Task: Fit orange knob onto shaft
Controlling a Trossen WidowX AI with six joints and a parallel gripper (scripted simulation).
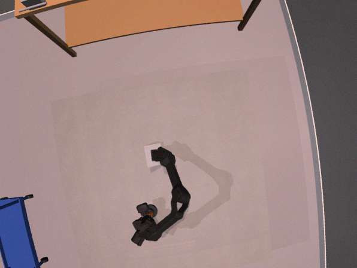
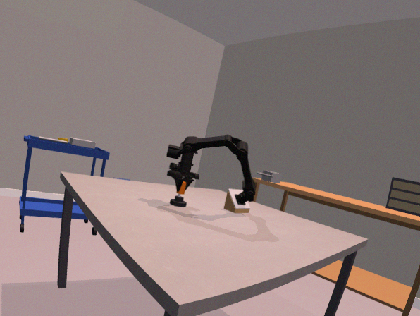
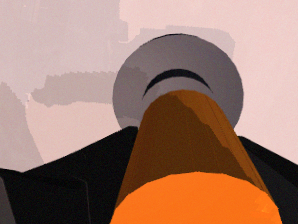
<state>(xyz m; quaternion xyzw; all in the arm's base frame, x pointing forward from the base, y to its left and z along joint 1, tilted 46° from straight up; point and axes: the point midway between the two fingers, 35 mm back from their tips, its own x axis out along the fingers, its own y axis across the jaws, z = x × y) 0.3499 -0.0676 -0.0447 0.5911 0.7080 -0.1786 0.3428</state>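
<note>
Now: the round dark pedestal 4 cm below my gripper tip. The rest, counted from my gripper tip: orange knob 3 cm above.
</note>
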